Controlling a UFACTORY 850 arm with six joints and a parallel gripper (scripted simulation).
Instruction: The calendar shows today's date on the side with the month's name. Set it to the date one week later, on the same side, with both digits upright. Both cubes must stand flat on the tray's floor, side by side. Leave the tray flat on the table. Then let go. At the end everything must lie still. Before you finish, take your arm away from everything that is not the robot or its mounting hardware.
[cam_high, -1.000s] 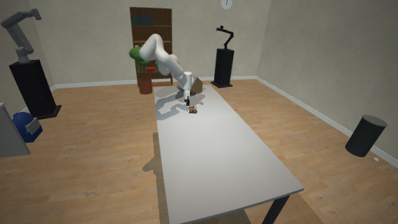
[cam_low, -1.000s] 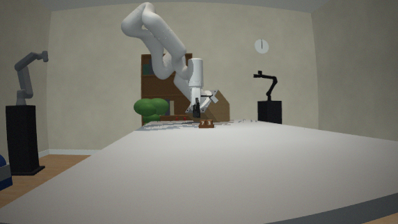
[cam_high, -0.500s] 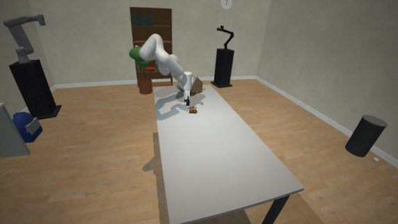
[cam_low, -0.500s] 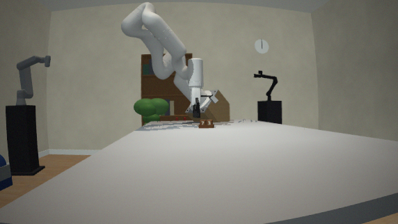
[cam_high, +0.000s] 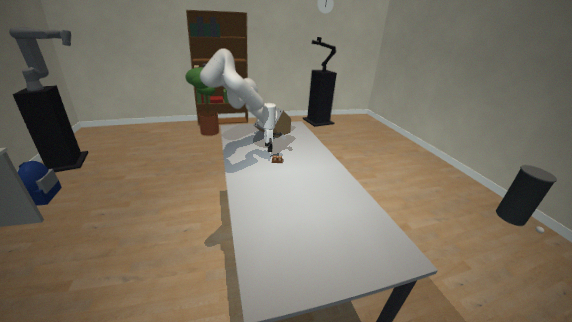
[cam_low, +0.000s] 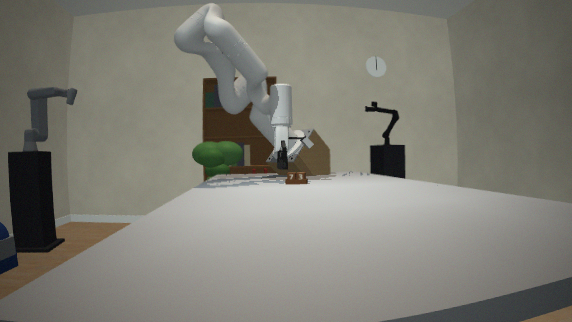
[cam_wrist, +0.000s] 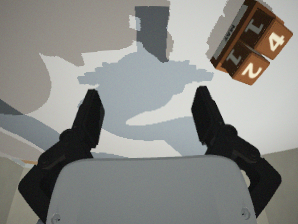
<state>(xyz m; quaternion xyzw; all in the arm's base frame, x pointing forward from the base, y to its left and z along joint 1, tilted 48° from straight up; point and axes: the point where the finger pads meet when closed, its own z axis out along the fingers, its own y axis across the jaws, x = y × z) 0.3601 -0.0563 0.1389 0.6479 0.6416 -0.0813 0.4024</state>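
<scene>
Right now my hand is 100 mm short of the brown cube, 10 mm to the right of it and 30 mm above it. The rest, counted from my hand: tray: 110 mm ahead, 20 mm to the left, 50 mm below.
</scene>
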